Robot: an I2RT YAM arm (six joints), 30 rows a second.
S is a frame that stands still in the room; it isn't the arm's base.
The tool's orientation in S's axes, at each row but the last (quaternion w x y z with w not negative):
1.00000, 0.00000, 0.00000, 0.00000
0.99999, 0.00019, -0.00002, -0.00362
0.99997, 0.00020, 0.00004, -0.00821
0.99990, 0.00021, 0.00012, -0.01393
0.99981, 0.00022, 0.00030, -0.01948
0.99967, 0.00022, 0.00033, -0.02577
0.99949, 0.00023, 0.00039, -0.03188
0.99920, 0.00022, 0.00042, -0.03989
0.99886, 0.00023, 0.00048, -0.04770
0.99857, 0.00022, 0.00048, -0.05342
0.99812, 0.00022, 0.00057, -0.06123
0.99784, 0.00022, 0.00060, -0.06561
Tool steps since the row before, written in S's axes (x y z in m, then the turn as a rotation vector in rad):
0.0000, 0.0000, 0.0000, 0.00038, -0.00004, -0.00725
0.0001, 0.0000, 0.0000, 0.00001, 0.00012, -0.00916
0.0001, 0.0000, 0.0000, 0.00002, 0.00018, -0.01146
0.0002, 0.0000, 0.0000, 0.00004, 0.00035, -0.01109
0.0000, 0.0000, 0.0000, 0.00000, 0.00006, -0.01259
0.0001, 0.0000, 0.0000, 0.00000, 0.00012, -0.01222
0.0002, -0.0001, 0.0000, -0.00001, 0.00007, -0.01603
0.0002, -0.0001, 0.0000, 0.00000, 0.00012, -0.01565
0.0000, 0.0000, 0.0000, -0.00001, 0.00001, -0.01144
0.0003, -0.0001, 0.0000, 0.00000, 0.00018, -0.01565
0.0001, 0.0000, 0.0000, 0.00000, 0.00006, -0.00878
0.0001, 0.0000, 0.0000, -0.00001, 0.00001, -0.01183
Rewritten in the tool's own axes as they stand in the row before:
0.0000, 0.0000, 0.0000, 0.00038, -0.00004, -0.00725
0.0001, 0.0000, 0.0000, 0.00001, 0.00012, -0.00916
0.0001, 0.0000, 0.0000, 0.00002, 0.00018, -0.01146
0.0002, 0.0000, 0.0000, 0.00003, 0.00035, -0.01109
0.0000, 0.0000, 0.0000, 0.00001, 0.00005, -0.01259
0.0001, 0.0000, 0.0000, 0.00000, 0.00011, -0.01222
0.0002, -0.0001, 0.0000, 0.00000, 0.00006, -0.01603
0.0002, -0.0001, 0.0000, 0.00000, 0.00011, -0.01565
0.0000, 0.0000, 0.0000, 0.00000, 0.00000, -0.01144
0.0003, -0.0001, 0.0000, 0.00000, 0.00017, -0.01565
0.0001, 0.0000, 0.0000, 0.00000, 0.00006, -0.00878
0.0001, 0.0000, 0.0000, 0.00000, 0.00000, -0.01183

